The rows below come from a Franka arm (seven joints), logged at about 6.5 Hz.
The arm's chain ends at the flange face. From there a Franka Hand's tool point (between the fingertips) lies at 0.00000 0.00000 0.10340 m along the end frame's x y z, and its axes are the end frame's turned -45 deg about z.
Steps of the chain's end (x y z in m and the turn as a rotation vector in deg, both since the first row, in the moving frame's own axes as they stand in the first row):
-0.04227 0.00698 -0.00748 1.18 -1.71 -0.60
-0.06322 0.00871 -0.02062 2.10 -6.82 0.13
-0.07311 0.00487 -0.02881 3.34 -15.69 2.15
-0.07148 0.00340 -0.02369 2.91 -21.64 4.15
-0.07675 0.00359 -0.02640 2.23 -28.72 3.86
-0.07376 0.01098 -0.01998 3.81 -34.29 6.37
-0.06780 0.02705 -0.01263 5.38 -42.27 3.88
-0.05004 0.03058 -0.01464 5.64 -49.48 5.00
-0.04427 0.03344 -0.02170 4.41 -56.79 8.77
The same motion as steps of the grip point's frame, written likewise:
-0.03552 -0.02864 -0.00755 2.04 -0.37 -0.60
-0.05686 -0.04990 -0.02142 6.31 -3.34 0.13
-0.07024 -0.07251 -0.03284 13.46 -8.73 2.15
-0.07513 -0.07954 -0.03110 17.36 -13.24 4.15
-0.08788 -0.09067 -0.03919 21.88 -18.73 3.86
-0.09381 -0.09212 -0.03815 26.94 -21.55 6.37
-0.10792 -0.08565 -0.03992 33.69 -26.09 3.88
-0.10322 -0.07778 -0.05128 38.98 -31.00 5.00
-0.10559 -0.07793 -0.06863 43.27 -37.04 8.77

